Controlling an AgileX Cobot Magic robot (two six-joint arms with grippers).
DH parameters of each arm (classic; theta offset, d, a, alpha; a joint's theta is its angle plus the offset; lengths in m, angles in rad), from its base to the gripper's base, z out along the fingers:
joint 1: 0 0.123 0 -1.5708
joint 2: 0.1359 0 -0.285 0
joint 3: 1.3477 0 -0.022 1.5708
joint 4: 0 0.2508 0 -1.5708
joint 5: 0 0 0.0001 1.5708
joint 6: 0 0.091 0 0
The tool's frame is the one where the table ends.
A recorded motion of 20 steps. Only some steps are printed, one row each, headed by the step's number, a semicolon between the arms.
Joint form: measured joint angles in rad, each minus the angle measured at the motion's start. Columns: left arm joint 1, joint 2, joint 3, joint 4, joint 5, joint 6; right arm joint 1, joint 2, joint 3, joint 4, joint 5, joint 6.
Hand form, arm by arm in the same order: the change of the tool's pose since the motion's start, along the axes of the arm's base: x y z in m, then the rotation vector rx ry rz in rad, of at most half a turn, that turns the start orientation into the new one. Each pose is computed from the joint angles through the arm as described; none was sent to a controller.
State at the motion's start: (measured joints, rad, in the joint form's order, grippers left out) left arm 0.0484 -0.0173 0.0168 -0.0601 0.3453 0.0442; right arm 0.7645 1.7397 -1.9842 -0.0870 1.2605 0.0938
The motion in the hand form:
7: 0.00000 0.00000 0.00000 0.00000 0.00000 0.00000; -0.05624 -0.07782 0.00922 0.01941 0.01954 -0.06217
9: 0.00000 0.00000 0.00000 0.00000 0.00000 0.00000; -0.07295 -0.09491 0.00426 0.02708 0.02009 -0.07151
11: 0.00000 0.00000 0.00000 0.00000 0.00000 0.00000; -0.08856 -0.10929 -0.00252 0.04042 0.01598 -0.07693
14: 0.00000 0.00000 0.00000 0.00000 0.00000 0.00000; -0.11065 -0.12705 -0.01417 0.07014 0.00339 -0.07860
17: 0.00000 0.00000 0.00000 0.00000 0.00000 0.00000; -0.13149 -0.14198 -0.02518 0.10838 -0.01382 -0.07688
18: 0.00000 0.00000 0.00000 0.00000 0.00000 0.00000; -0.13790 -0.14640 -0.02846 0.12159 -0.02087 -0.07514
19: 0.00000 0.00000 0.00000 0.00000 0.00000 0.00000; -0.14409 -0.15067 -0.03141 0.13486 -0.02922 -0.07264
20: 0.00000 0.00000 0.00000 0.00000 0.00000 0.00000; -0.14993 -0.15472 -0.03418 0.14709 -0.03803 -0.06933
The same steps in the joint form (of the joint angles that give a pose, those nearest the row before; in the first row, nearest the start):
7: 0.0000 0.0000 0.0000 0.0000 0.0000 0.0000; -0.0715 -0.3375 0.3527 0.0288 -0.0135 0.0009
9: 0.0000 0.0000 0.0000 0.0000 0.0000 0.0000; -0.0837 -0.4269 0.4559 0.0353 -0.0318 0.0012
11: 0.0000 0.0000 0.0000 0.0000 0.0000 0.0000; -0.0926 -0.5102 0.5543 0.0433 -0.0587 0.0015
14: 0.0000 0.0000 0.0000 0.0000 0.0000 0.0000; -0.0998 -0.6271 0.6905 0.0582 -0.1069 0.0024
17: 0.0000 0.0000 0.0000 0.0000 0.0000 0.0000; -0.1015 -0.7362 0.8071 0.0749 -0.1522 0.0057
18: 0.0000 0.0000 0.0000 0.0000 0.0000 0.0000; -0.1015 -0.7700 0.8407 0.0805 -0.1659 0.0060
19: 0.0000 0.0000 0.0000 0.0000 0.0000 0.0000; -0.1015 -0.8030 0.8717 0.0859 -0.1789 0.0051
20: 0.0000 0.0000 0.0000 0.0000 0.0000 0.0000; -0.1016 -0.8345 0.9001 0.0911 -0.1906 0.0029

